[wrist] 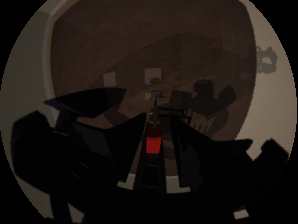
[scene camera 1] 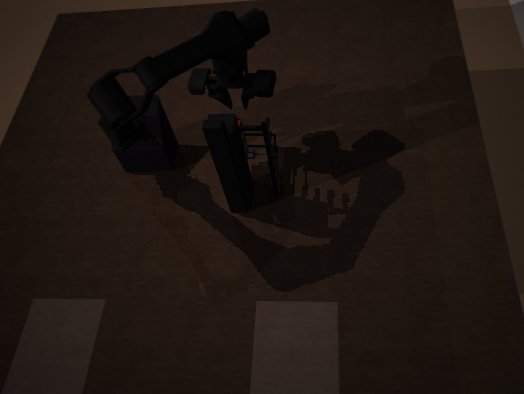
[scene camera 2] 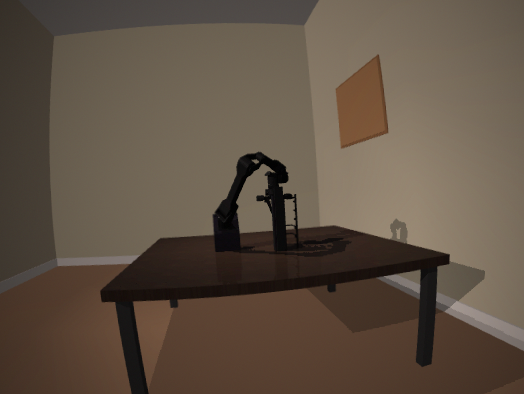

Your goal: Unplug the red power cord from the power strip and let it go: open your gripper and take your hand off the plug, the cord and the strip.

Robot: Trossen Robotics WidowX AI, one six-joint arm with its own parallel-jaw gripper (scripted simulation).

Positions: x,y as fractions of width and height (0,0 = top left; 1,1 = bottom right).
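Note:
The gripper (scene camera 1: 0.46,0.27) is in the scene, and it appears in the wrist view (wrist: 0.53,0.52) as well.

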